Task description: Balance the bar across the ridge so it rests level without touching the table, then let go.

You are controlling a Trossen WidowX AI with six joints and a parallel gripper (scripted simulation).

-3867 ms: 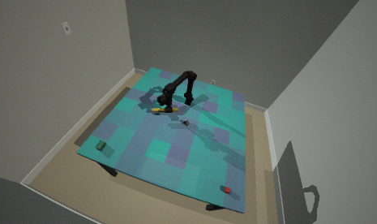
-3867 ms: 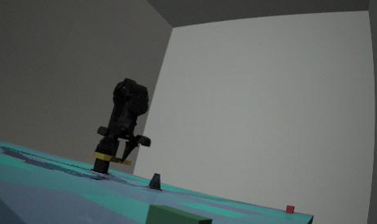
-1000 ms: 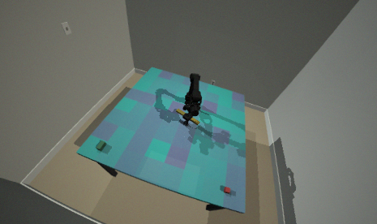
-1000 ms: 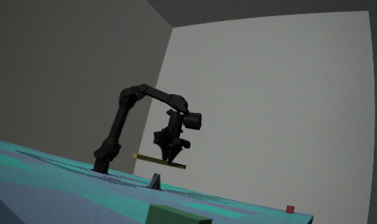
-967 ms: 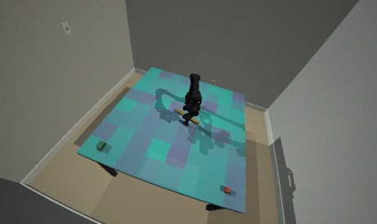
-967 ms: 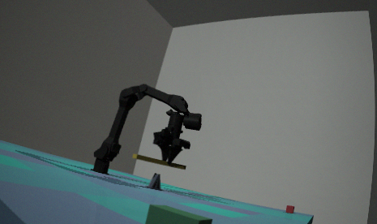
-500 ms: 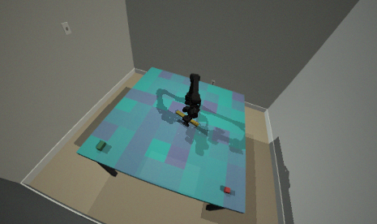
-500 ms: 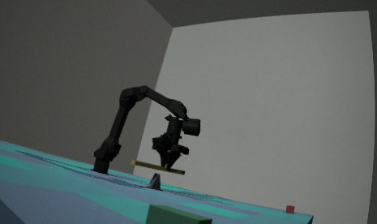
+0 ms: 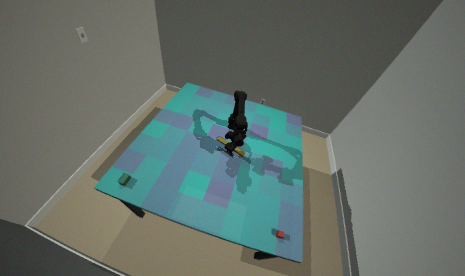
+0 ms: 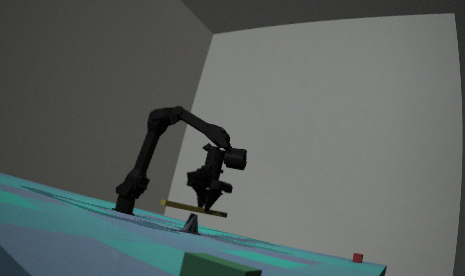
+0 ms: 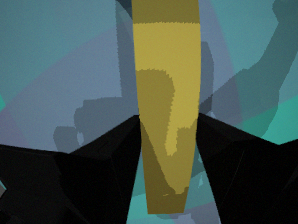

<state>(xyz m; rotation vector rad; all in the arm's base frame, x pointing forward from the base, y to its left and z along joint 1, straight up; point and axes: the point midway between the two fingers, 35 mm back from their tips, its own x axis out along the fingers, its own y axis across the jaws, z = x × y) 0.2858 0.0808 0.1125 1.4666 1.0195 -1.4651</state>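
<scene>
My gripper tip is now 30 mm to the left of the yellow bar and 10 mm past it. The rest, counted from my gripper tip: green block 580 mm to the right, 450 mm ahead, 60 mm below; then small red cube 450 mm ahead, 420 mm to the left, 60 mm below.
</scene>
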